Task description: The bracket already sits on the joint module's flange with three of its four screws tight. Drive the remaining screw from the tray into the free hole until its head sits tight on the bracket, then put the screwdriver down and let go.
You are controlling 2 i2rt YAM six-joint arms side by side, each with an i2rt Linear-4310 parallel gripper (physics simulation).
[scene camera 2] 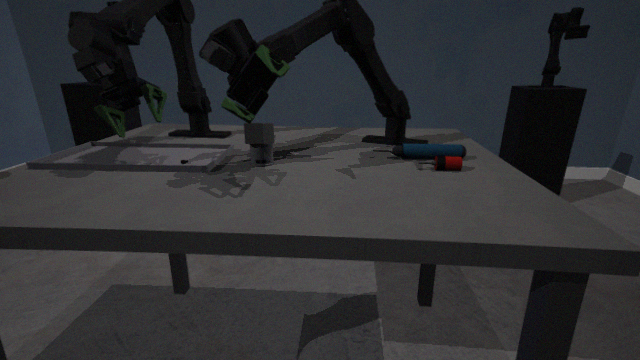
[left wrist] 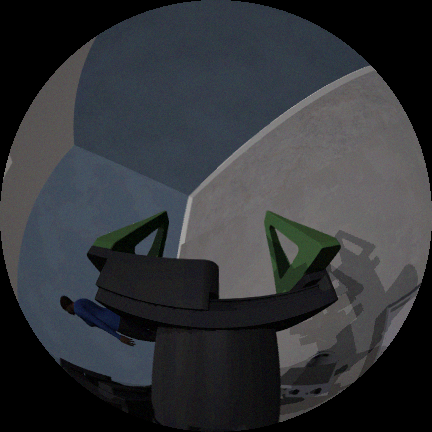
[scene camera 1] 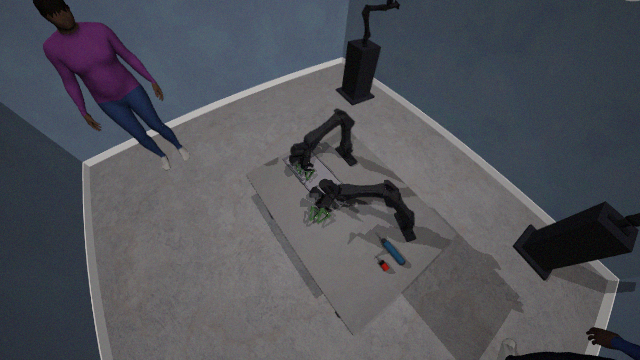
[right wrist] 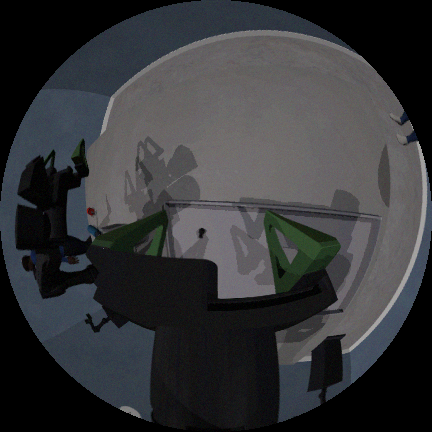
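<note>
The screw [scene camera 2: 184, 161] [right wrist: 201, 232] is a small dark piece in the pale tray [scene camera 2: 120, 167] [right wrist: 215, 204]. The pale grey bracket [scene camera 2: 259, 133] sits on the upright joint module [scene camera 2: 262, 154]; its screws and free hole cannot be made out in scene camera 2. A blue screwdriver [scene camera 1: 393, 251] [scene camera 2: 432, 151] and a short red one [scene camera 1: 383, 265] [scene camera 2: 448, 163] lie on the table. My right gripper [scene camera 1: 305, 175] [scene camera 2: 141, 128] [right wrist: 215, 215] is open and empty above the tray, clear of the screw. My left gripper [scene camera 1: 319, 217] [scene camera 2: 270, 94] [left wrist: 216, 215] is open and empty above the bracket, tilted.
The table [scene camera 1: 345, 285] [scene camera 2: 320, 200] carries both arms at its far side. The left arm reaches over the module, close to the right arm. Dark pedestals [scene camera 1: 360, 70] [scene camera 1: 575, 240] with other arms stand on the floor. A person in purple [scene camera 1: 95, 60] stands beyond the table.
</note>
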